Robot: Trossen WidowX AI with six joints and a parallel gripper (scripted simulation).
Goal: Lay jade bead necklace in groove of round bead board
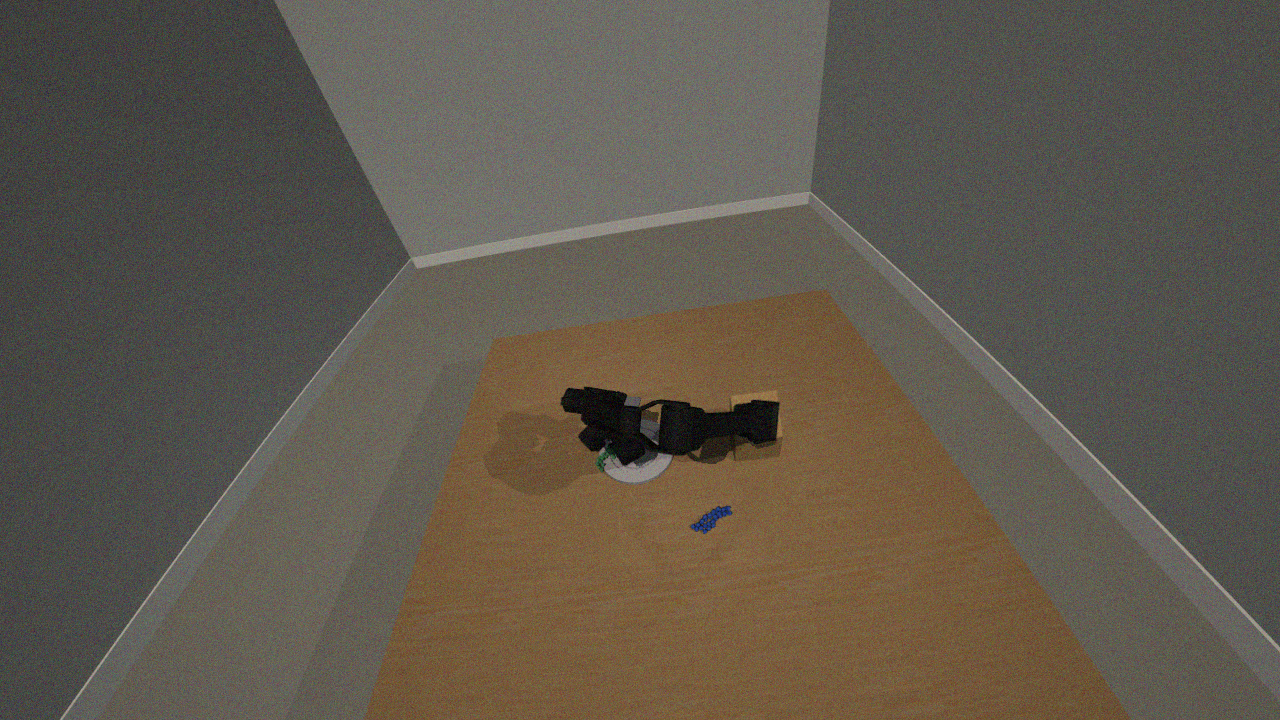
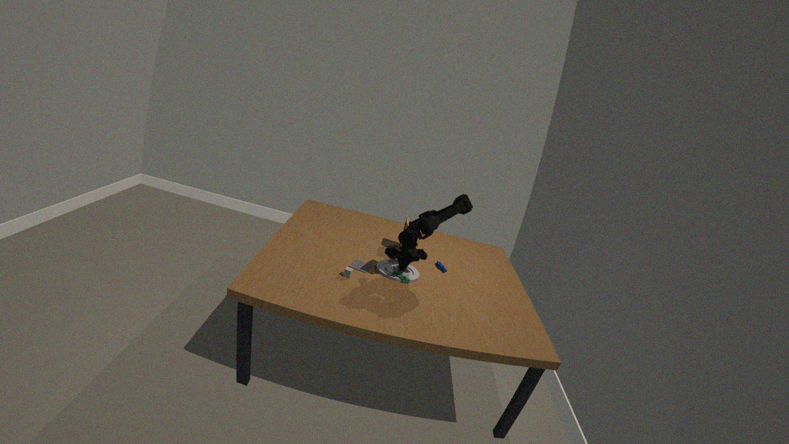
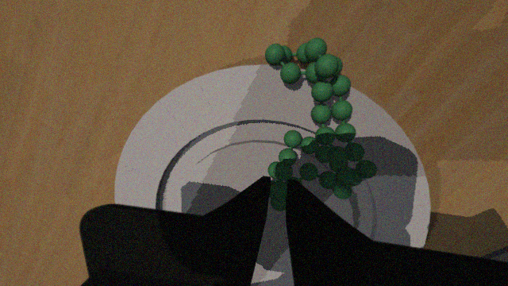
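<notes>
Right now the round bead board is 40 mm behind my gripper tip, 20 mm below it and 10 mm to the right of it. Round my gripper tip: pale block (220 mm to the right, 140 mm ahead, 10 mm below); flat grey plate (180 mm to the right, 20 mm below, 10 mm ahead).
</notes>
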